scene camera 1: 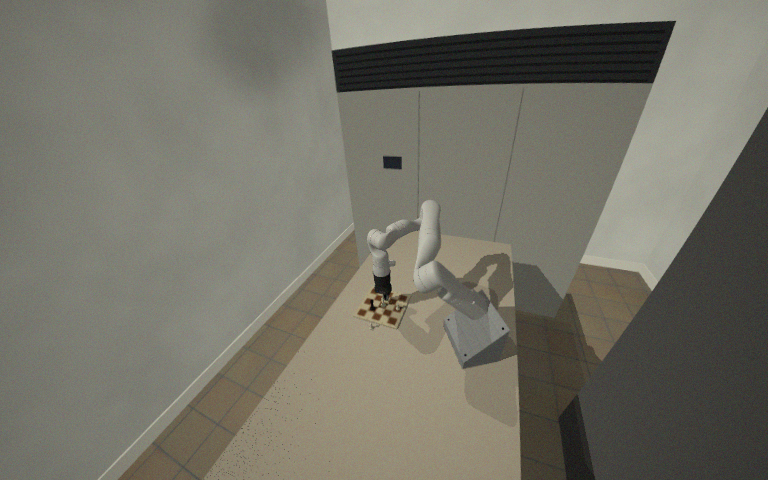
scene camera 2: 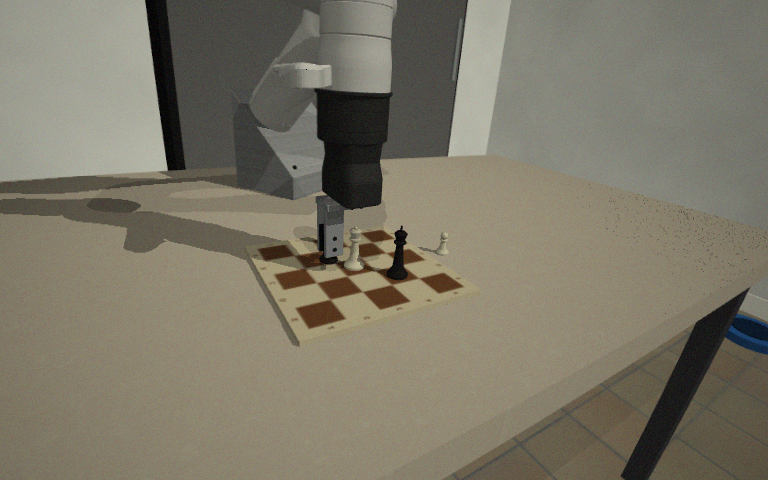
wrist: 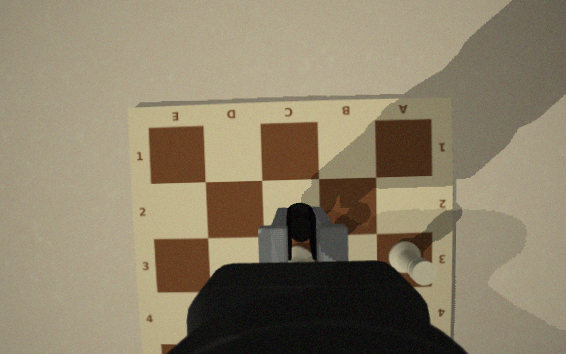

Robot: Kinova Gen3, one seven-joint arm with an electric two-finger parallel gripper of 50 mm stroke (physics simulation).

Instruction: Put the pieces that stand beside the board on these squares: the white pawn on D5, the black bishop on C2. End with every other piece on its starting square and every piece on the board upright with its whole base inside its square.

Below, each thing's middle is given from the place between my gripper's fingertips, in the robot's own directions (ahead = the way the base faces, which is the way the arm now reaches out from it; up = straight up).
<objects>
I see the board (scene camera 2: 317,301) 3 cm to the left of my hand and 3 cm below it.
</objects>
